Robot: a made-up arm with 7 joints. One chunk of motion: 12 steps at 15 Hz.
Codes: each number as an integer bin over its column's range. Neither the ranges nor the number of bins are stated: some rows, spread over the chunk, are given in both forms.
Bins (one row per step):
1: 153 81 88 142 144 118 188
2: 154 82 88 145 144 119 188
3: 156 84 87 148 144 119 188
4: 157 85 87 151 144 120 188
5: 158 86 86 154 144 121 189
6: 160 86 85 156 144 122 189
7: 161 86 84 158 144 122 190
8: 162 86 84 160 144 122 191
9: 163 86 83 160 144 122 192
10: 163 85 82 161 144 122 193
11: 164 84 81 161 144 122 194
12: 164 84 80 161 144 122 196
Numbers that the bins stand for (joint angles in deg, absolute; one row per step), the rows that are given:
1: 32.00 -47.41 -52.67 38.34 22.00 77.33 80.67
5: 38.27 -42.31 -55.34 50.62 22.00 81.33 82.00
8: 43.29 -42.31 -58.00 56.76 22.00 82.67 84.67
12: 45.80 -44.35 -63.34 57.79 22.00 82.67 91.34
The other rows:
2: 33.25 -46.39 -52.67 41.41 22.00 78.67 80.67
3: 35.76 -44.35 -54.00 44.48 22.00 78.67 80.67
4: 37.02 -43.33 -54.00 47.55 22.00 80.00 80.67
6: 40.78 -42.31 -56.67 52.67 22.00 82.67 82.00
7: 42.04 -42.31 -58.00 54.72 22.00 82.67 83.34
9: 44.55 -42.31 -59.34 56.76 22.00 82.67 86.01
10: 44.55 -43.33 -60.67 57.79 22.00 82.67 87.34
11: 45.80 -44.35 -62.00 57.79 22.00 82.67 88.67

